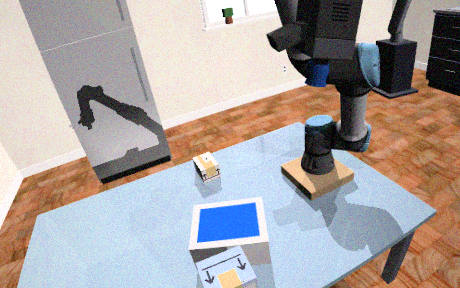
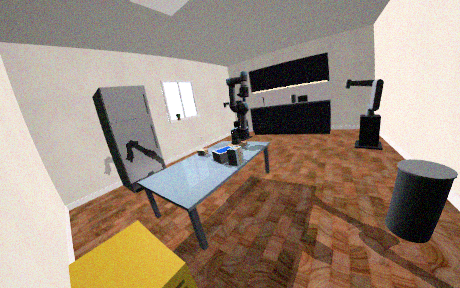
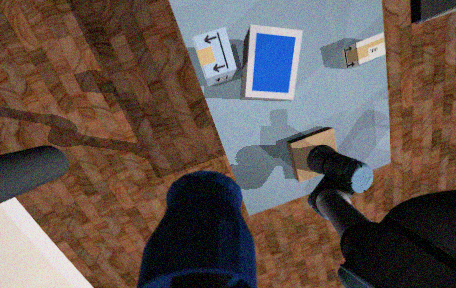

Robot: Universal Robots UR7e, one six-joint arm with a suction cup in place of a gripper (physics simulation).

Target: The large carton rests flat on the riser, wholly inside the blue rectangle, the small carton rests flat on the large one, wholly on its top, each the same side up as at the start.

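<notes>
The large carton (image 1: 227, 267) (image 2: 235, 155) (image 3: 214, 52) stands on the table beside the riser, near the table's edge, with two arrows and a tan patch on its upward face. The riser (image 1: 194, 235) (image 3: 247, 85) bears the blue rectangle (image 1: 229, 222) (image 2: 223, 150) (image 3: 274, 62), which has no carton on it. The small carton (image 1: 206, 166) (image 2: 202, 152) (image 3: 371, 49), white with a tan band, sits on the table on the riser's other side. My gripper, a blue suction cup (image 1: 317, 80) (image 3: 205, 180), is open, high above the table and touching neither carton.
The table (image 1: 125, 215) (image 2: 185, 180) (image 3: 345, 100) carries my arm's base on a wooden block (image 1: 294, 173) (image 3: 301, 169). A grey fridge (image 1: 90, 65) (image 2: 131, 120) stands behind the table. A yellow box (image 2: 125, 255), a dark barrel (image 2: 420, 205) and another arm's pedestal (image 1: 396, 65) (image 2: 369, 131) stand on the floor.
</notes>
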